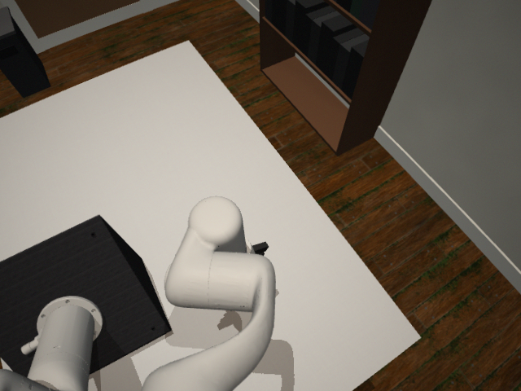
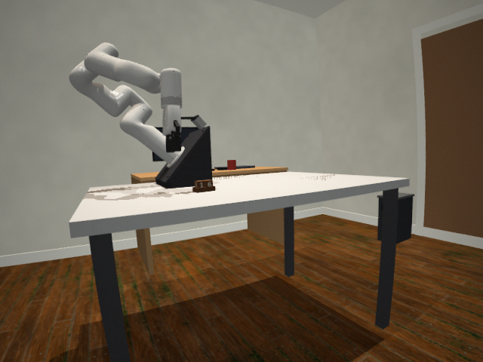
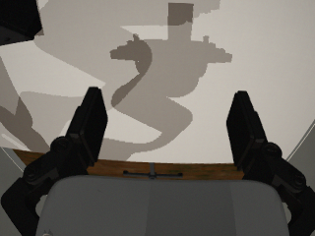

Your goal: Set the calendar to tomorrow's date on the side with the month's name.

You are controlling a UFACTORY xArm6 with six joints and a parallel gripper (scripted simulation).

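The brown tray lies 2 cm ahead of my hand, 10 cm to the left of it and 15 cm below it.
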